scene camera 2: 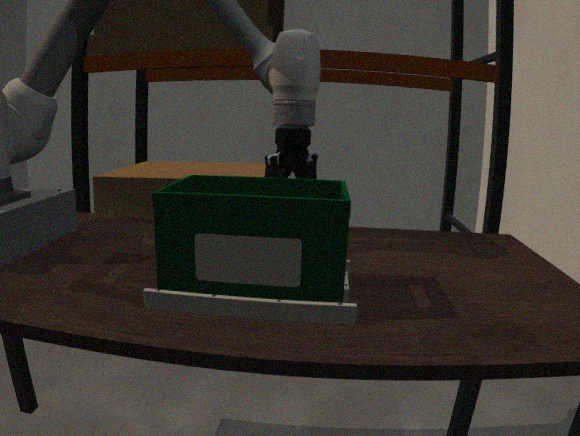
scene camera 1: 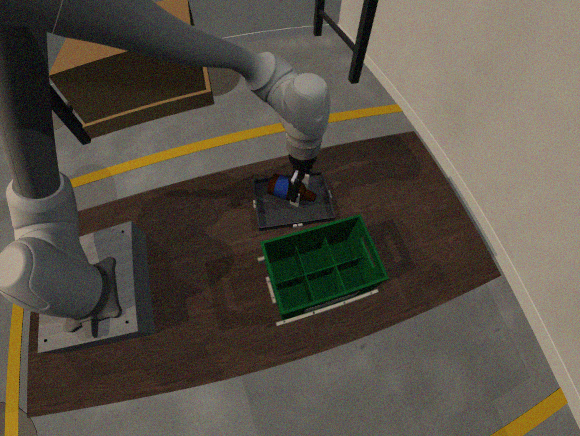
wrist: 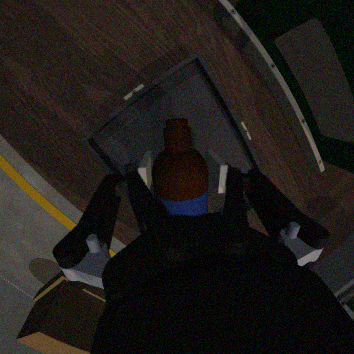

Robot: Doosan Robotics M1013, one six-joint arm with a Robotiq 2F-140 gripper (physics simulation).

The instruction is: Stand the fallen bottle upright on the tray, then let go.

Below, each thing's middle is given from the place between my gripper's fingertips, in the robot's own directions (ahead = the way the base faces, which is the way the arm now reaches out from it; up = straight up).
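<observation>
My gripper is 2 cm below the brown bottle (wrist: 179, 172), 2 cm past it and 3 cm to the right of it. There is also a pale strip (scene camera 2: 185, 302), which is 1 cm below my hand, 6 cm behind it and 37 cm to the right of it.
</observation>
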